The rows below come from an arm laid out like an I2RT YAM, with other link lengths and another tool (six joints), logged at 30 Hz.
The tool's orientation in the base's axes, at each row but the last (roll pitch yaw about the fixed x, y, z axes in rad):
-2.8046 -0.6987 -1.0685
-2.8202 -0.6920 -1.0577
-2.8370 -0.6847 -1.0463
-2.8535 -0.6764 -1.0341
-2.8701 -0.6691 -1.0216
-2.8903 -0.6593 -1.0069
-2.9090 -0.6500 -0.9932
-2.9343 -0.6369 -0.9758
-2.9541 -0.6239 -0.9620
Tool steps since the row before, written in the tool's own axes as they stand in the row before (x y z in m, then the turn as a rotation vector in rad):
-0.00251 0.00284 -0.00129 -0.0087 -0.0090 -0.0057
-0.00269 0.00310 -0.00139 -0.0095 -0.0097 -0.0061
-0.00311 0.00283 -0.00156 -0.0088 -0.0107 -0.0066
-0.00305 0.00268 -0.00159 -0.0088 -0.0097 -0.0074
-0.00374 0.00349 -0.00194 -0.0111 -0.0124 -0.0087
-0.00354 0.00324 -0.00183 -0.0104 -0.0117 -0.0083
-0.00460 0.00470 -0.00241 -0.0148 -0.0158 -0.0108
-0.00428 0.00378 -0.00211 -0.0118 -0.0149 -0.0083
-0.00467 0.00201 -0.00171 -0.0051 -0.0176 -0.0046
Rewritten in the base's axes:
-0.00373 0.00035 -0.00140 0.0000 0.0137 0.0008
-0.00407 0.00033 -0.00145 0.0000 0.0149 0.0008
-0.00415 0.00085 -0.00147 0.0007 0.0152 0.0018
-0.00406 0.00091 -0.00131 -0.0005 0.0149 0.0022
-0.00514 0.00097 -0.00159 -0.0001 0.0186 0.0023
-0.00485 0.00094 -0.00140 -0.0001 0.0176 0.0023
-0.00671 0.00091 -0.00178 -0.0003 0.0241 0.0023
-0.00578 0.00117 -0.00151 0.0016 0.0206 0.0020
-0.00449 0.00242 -0.00167 0.0085 0.0165 0.0034

